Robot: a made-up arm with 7 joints.
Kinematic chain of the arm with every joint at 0, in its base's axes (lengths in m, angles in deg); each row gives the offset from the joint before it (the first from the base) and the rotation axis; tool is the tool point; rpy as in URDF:
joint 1: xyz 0 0 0.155 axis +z
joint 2: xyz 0 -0.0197 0.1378 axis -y
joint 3: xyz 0 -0.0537 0.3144 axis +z
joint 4: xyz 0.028 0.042 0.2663 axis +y
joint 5: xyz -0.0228 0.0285 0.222 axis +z
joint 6: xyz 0 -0.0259 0.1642 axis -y
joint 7: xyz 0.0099 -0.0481 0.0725 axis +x
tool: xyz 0 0 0 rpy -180 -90 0
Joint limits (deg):
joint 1: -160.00..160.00
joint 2: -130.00..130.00
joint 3: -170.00..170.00
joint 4: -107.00..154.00
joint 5: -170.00..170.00
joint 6: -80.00..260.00
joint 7: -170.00..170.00
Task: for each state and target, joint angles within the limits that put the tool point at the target. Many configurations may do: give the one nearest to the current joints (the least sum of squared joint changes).
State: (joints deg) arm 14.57 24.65 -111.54 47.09 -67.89 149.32 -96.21
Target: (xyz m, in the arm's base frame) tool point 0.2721 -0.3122 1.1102
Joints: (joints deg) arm 10.31 -11.85 -103.12 60.07 -74.03 139.55 -96.21
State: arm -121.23 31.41 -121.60 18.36 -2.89 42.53 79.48
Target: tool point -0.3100 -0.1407 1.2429
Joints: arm -104.01 -19.03 -117.25 36.92 5.61 65.21 79.48
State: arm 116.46 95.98 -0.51 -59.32 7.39 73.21 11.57
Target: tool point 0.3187 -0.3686 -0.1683
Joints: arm 121.07 97.91 0.26 -83.78 3.52 77.37 11.57
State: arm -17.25 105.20 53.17 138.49 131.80 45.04 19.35
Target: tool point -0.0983 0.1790 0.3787
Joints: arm -25.02 90.32 43.50 149.96 127.61 44.52 19.35
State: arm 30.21 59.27 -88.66 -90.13 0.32 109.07 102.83
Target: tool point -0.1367 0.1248 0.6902
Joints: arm 26.40 32.90 -120.47 -107.00 -11.99 111.75 102.83
